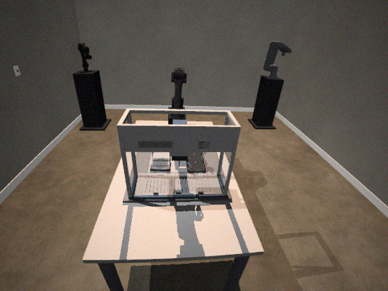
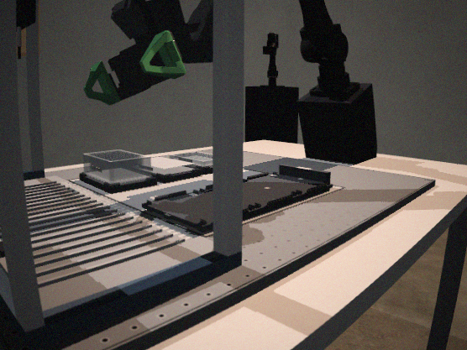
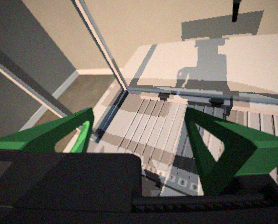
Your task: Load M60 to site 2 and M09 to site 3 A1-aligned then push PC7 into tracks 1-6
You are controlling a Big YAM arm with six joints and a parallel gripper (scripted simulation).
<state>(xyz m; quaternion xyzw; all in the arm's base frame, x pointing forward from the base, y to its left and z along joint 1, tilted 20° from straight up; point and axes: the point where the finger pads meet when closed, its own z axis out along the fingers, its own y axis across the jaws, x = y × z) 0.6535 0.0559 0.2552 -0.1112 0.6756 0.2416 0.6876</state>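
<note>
Right now the deep-well block M09 is 19 cm to the right of my hand, 17 cm below it and 10 cm behind it. The rest, counted from my hand: carrier PC7: 19 cm behind, 17 cm below, 7 cm to the left; nest S3: 19 cm to the right, 18 cm below, 10 cm behind; grey frame post: 21 cm to the left, 6 cm above, 1 cm ahead.
</note>
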